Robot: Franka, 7 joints.
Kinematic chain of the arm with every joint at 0, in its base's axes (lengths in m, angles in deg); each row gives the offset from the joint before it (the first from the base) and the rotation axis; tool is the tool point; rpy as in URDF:
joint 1: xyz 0 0 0.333 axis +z
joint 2: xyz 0 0 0 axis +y
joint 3: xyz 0 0 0.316 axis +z
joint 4: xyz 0.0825 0 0 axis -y
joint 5: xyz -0.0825 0 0.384 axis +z
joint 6: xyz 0 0 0 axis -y
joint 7: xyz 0.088 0 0 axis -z
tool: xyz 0 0 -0.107 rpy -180 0 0
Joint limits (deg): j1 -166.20..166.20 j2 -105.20..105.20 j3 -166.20..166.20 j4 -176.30..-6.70 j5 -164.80..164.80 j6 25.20..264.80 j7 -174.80..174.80
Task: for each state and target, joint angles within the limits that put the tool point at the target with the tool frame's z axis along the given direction. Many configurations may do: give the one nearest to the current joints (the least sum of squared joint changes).
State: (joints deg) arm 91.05 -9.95 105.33 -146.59 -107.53 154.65 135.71
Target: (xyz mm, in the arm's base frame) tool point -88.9 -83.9 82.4 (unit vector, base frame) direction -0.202 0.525 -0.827
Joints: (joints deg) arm 91.28 -28.04 136.26 -175.85 -91.14 168.95 135.71
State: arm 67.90 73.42 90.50 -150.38 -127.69 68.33 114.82
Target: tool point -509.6 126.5 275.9 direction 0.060 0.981 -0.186
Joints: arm 104.05 66.32 84.90 -130.16 -127.61 46.08 114.82
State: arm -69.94 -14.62 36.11 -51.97 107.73 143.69 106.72
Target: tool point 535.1 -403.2 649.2 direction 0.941 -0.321 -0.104
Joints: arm -55.88 14.91 29.46 -82.99 82.45 172.38 106.72
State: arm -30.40 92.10 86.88 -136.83 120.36 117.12 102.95
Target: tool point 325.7 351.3 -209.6 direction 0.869 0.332 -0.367
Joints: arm -7.50 105.20 38.88 -97.39 164.53 105.62 102.95
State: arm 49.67 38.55 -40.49 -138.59 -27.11 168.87 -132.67
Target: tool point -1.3 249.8 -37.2 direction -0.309 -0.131 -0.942
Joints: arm 68.56 55.99 2.78 -154.25 -36.48 200.48 -132.67
